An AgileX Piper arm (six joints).
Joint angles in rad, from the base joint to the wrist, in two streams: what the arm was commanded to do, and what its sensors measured. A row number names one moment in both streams.
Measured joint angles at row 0:
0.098, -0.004, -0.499, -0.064, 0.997, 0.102
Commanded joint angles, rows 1 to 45:
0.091, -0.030, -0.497, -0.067, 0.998, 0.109
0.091, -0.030, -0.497, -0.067, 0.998, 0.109
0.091, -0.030, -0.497, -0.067, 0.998, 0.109
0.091, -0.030, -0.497, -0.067, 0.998, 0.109
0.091, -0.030, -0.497, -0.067, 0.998, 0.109
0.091, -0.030, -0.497, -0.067, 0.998, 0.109
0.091, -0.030, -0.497, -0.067, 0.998, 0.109
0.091, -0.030, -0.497, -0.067, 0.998, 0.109
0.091, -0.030, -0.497, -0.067, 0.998, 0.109
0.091, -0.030, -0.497, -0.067, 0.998, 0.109
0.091, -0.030, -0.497, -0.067, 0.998, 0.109
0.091, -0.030, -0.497, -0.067, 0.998, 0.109
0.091, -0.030, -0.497, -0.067, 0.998, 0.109
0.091, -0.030, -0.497, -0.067, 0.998, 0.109
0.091, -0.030, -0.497, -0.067, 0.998, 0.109
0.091, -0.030, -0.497, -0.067, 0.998, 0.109
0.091, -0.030, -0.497, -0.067, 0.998, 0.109
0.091, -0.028, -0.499, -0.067, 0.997, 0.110
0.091, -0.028, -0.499, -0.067, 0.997, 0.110
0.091, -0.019, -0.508, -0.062, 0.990, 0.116
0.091, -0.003, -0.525, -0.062, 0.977, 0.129
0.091, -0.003, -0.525, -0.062, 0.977, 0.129
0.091, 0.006, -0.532, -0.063, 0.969, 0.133
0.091, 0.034, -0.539, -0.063, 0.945, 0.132
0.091, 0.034, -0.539, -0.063, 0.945, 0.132
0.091, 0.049, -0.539, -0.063, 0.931, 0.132
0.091, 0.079, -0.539, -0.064, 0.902, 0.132
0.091, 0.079, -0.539, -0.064, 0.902, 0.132
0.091, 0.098, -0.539, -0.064, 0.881, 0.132
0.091, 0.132, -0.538, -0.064, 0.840, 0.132
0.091, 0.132, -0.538, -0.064, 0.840, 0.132
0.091, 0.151, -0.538, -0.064, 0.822, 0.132
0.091, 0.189, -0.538, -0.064, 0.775, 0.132
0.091, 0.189, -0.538, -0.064, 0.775, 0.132
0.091, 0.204, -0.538, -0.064, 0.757, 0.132
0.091, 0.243, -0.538, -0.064, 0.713, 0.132
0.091, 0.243, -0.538, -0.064, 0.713, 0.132
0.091, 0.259, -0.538, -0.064, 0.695, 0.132
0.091, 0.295, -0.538, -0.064, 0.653, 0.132
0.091, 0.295, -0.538, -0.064, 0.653, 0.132
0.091, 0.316, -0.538, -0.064, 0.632, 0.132
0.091, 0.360, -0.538, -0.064, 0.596, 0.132
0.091, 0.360, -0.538, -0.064, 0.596, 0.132
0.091, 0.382, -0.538, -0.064, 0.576, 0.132
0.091, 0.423, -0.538, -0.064, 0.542, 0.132
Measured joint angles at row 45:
0.098, 0.375, -0.531, -0.063, 0.604, 0.127
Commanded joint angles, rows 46 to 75:
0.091, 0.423, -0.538, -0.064, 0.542, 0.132
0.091, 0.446, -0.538, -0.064, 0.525, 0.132
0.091, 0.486, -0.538, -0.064, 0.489, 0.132
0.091, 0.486, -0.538, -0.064, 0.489, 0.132
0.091, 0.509, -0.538, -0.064, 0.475, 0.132
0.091, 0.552, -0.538, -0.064, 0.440, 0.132
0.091, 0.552, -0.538, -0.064, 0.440, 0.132
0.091, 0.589, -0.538, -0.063, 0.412, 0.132
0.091, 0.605, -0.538, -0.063, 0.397, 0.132
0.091, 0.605, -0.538, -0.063, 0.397, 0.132
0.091, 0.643, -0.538, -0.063, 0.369, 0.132
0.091, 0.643, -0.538, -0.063, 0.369, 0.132
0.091, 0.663, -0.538, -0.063, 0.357, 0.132
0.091, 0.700, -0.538, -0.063, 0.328, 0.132
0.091, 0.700, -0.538, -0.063, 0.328, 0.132
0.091, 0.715, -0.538, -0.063, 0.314, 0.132
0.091, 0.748, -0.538, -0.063, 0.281, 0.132
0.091, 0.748, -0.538, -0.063, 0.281, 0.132
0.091, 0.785, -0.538, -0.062, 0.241, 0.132
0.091, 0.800, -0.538, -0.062, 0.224, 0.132
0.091, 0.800, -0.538, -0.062, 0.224, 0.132
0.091, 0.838, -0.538, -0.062, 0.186, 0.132
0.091, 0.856, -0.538, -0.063, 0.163, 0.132
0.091, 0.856, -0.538, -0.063, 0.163, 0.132
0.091, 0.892, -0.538, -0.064, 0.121, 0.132
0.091, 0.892, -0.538, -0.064, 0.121, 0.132
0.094, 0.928, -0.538, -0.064, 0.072, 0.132
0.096, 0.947, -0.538, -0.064, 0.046, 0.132
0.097, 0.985, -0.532, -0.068, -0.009, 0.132
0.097, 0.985, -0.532, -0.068, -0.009, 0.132
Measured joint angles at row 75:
0.098, 0.946, -0.531, -0.063, 0.080, 0.128
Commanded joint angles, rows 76 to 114:
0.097, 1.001, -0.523, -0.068, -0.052, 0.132
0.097, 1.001, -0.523, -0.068, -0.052, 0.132
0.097, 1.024, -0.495, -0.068, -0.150, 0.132
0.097, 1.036, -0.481, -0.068, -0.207, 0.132
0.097, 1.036, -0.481, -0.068, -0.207, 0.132
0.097, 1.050, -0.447, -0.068, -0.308, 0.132
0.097, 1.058, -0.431, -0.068, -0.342, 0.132
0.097, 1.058, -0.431, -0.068, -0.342, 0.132
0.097, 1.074, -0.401, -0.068, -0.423, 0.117
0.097, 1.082, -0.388, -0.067, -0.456, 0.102
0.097, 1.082, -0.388, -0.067, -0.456, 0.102
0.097, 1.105, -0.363, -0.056, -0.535, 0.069
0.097, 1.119, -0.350, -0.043, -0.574, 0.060
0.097, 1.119, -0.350, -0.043, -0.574, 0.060
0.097, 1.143, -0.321, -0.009, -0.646, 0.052
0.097, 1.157, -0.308, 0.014, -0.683, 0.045
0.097, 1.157, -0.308, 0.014, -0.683, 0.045
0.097, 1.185, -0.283, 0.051, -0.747, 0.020
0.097, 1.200, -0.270, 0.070, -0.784, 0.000
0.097, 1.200, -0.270, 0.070, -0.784, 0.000
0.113, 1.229, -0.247, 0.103, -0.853, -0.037
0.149, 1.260, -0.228, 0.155, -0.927, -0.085
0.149, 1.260, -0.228, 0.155, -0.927, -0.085
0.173, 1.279, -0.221, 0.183, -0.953, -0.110
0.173, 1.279, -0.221, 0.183, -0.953, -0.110
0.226, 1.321, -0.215, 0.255, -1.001, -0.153
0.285, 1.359, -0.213, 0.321, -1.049, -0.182
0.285, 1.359, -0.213, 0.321, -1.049, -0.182
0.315, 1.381, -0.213, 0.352, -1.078, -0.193
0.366, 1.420, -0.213, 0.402, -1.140, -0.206
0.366, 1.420, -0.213, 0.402, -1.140, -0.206
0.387, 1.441, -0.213, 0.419, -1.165, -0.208
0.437, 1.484, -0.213, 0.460, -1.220, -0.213
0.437, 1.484, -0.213, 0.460, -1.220, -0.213
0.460, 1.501, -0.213, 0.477, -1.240, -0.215
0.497, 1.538, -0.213, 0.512, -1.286, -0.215
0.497, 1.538, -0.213, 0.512, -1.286, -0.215
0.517, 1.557, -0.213, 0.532, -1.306, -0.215
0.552, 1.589, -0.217, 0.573, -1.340, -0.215
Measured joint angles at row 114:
0.506, 1.557, -0.216, 0.514, -1.196, -0.198
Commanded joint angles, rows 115 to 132:
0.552, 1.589, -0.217, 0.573, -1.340, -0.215
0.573, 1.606, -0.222, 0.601, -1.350, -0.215
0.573, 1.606, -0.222, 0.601, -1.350, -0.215
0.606, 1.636, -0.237, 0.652, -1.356, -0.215
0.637, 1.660, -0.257, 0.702, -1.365, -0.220
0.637, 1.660, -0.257, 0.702, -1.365, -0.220
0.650, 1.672, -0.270, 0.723, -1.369, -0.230
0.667, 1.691, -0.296, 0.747, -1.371, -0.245
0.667, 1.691, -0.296, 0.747, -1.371, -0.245
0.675, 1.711, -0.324, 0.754, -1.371, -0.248
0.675, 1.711, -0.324, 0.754, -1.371, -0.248
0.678, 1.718, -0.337, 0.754, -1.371, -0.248
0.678, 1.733, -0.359, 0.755, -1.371, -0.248
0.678, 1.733, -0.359, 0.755, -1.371, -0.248
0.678, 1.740, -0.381, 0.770, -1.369, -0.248
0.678, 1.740, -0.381, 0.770, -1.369, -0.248
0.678, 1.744, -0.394, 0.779, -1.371, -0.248
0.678, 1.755, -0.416, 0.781, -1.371, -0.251
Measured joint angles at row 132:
0.673, 1.745, -0.383, 0.771, -1.208, -0.239
